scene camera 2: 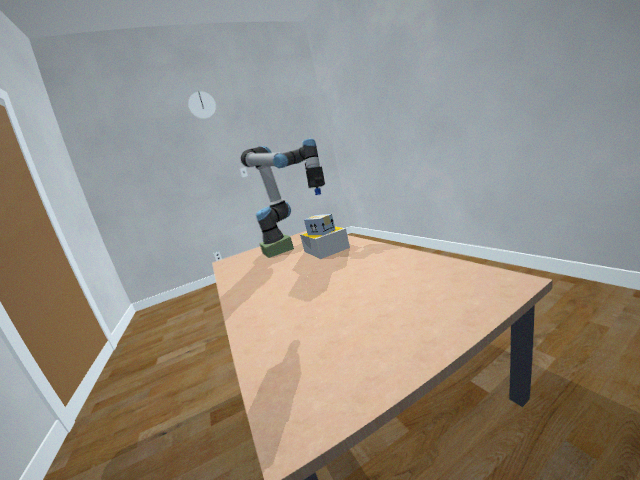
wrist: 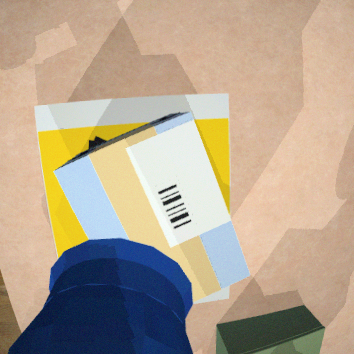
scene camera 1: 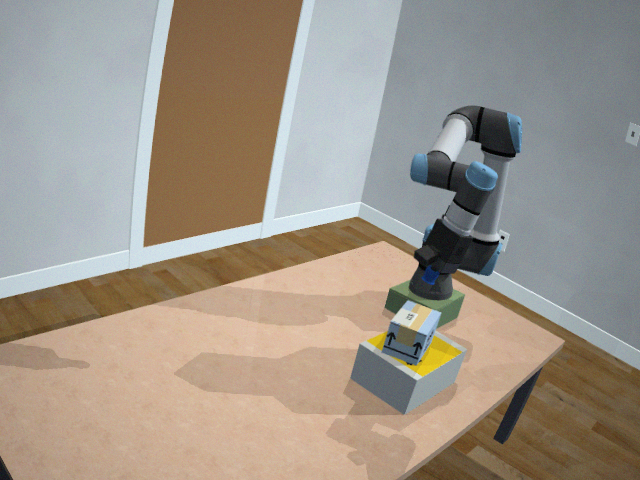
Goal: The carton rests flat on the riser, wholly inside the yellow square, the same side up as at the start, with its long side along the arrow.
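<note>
A light-blue carton (scene camera 1: pixel 410 330) (scene camera 2: pixel 319 225) (wrist: pixel 117 180) with tan tape and a white barcode label sits flat on the grey riser (scene camera 1: pixel 382 374) (scene camera 2: pixel 330 245) (wrist: pixel 210 106), its printed side arrows pointing up. It is turned askew to the sides of the yellow square (scene camera 1: pixel 444 353) (scene camera 2: pixel 338 228) (wrist: pixel 215 135). One bottom corner lies at or near the yellow edge; I cannot tell if it is inside. The black arrow (wrist: pixel 97 142) is mostly hidden under the carton, so exact alignment is unclear. My blue suction cup (scene camera 1: pixel 429 280) (scene camera 2: pixel 317 191) (wrist: pixel 120 260) is open, above the carton and apart from it.
A green block (scene camera 1: pixel 449 310) (scene camera 2: pixel 276 246) (wrist: pixel 270 330) under the arm's base stands close to the riser. The tabletop (scene camera 1: pixel 232 413) (scene camera 2: pixel 361 320) carries both, and the riser is near one long edge of it.
</note>
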